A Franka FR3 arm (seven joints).
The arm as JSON. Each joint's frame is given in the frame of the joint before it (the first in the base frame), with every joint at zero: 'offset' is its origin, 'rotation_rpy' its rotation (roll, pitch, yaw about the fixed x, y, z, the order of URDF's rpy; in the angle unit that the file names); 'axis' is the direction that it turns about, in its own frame. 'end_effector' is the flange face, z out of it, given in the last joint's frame.
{
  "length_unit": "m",
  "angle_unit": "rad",
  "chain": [
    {
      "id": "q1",
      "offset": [
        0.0,
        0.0,
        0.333
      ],
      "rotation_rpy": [
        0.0,
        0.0,
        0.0
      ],
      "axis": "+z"
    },
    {
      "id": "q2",
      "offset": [
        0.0,
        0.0,
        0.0
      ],
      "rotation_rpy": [
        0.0,
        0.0,
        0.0
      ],
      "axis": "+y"
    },
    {
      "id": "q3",
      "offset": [
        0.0,
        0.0,
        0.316
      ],
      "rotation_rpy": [
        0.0,
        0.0,
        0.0
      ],
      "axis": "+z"
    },
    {
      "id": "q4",
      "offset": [
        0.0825,
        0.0,
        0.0
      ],
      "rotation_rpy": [
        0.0,
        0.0,
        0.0
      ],
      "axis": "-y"
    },
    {
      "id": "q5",
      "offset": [
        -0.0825,
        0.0,
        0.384
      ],
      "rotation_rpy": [
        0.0,
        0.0,
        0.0
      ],
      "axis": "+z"
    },
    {
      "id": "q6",
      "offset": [
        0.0,
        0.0,
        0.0
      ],
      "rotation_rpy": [
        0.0,
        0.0,
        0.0
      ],
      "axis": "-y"
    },
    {
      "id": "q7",
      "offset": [
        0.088,
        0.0,
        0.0
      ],
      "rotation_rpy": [
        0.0,
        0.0,
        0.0
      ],
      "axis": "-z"
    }
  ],
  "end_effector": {
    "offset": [
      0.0,
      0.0,
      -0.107
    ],
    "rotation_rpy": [
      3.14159,
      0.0,
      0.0
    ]
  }
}
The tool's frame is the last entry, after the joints.
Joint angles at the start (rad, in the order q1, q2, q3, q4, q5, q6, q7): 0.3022, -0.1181, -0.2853, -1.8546, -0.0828, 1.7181, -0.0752
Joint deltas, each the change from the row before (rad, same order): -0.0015, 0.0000, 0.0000, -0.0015, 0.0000, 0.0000, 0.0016; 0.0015, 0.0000, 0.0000, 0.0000, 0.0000, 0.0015, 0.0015; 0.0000, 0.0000, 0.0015, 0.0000, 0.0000, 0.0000, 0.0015; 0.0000, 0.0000, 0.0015, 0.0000, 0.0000, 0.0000, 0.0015; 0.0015, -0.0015, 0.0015, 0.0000, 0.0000, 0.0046, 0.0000; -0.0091, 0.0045, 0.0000, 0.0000, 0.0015, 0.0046, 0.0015; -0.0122, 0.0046, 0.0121, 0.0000, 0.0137, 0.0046, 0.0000; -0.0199, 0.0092, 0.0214, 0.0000, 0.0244, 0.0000, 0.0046; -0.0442, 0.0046, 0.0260, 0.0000, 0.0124, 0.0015, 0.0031; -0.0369, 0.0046, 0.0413, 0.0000, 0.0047, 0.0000, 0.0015; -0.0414, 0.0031, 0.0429, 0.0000, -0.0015, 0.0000, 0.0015; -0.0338, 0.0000, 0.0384, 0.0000, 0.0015, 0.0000, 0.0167; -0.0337, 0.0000, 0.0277, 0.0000, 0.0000, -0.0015, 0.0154
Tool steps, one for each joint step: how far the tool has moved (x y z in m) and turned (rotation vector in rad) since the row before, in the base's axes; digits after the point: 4 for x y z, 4 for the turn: -0.0001, -0.0008, -0.0007, -0.0001, 0.0014, -0.0030; 0.0002, 0.0008, 0.0001, 0.0000, -0.0016, 0.0001; 0.0000, 0.0008, 0.0000, -0.0002, -0.0001, 0.0000; 0.0000, 0.0008, 0.0000, -0.0002, -0.0001, 0.0000; 0.0002, 0.0015, 0.0012, 0.0004, -0.0061, 0.0032; 0.0014, -0.0043, -0.0019, 0.0003, -0.0003, -0.0106; 0.0014, 0.0018, -0.0018, 0.0110, -0.0003, -0.0024; 0.0018, 0.0040, -0.0044, 0.0192, 0.0086, -0.0077; 0.0009, -0.0078, -0.0019, 0.0085, 0.0025, -0.0237; 0.0008, 0.0037, -0.0020, -0.0002, 0.0037, 0.0018; 0.0005, 0.0015, -0.0013, -0.0058, 0.0024, 0.0001; -0.0001, 0.0032, 0.0002, -0.0025, -0.0007, -0.0125; -0.0002, -0.0027, 0.0000, -0.0030, 0.0010, -0.0215
